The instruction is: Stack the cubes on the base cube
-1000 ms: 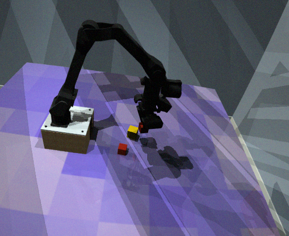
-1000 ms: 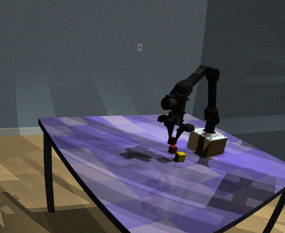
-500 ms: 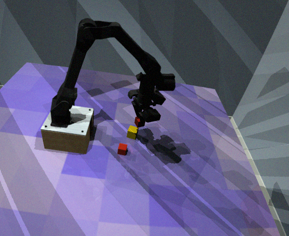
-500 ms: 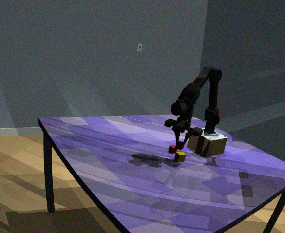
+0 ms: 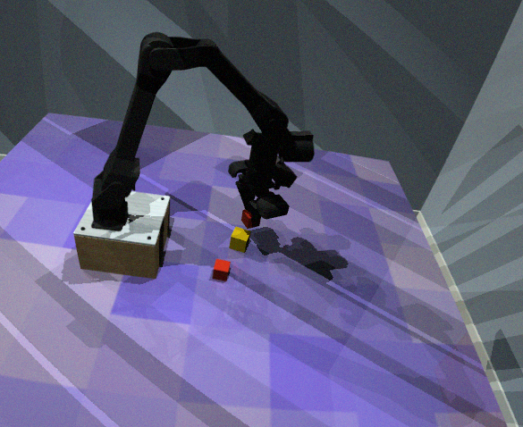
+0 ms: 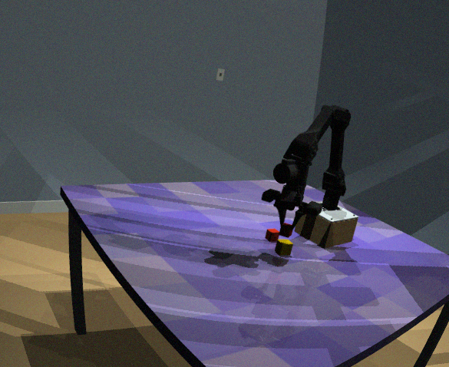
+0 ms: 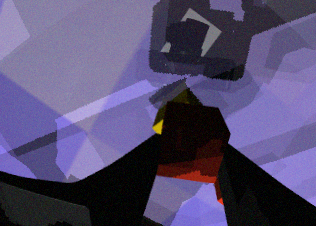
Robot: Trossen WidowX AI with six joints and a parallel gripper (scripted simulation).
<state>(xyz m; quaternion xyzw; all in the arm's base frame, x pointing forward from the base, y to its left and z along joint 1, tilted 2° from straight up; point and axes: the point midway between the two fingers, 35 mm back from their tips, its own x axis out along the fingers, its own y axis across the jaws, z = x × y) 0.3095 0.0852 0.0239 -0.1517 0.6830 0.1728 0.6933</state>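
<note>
My gripper tip is 70 mm above the yellow cube, 20 mm past it and 10 mm to the left of it.
</note>
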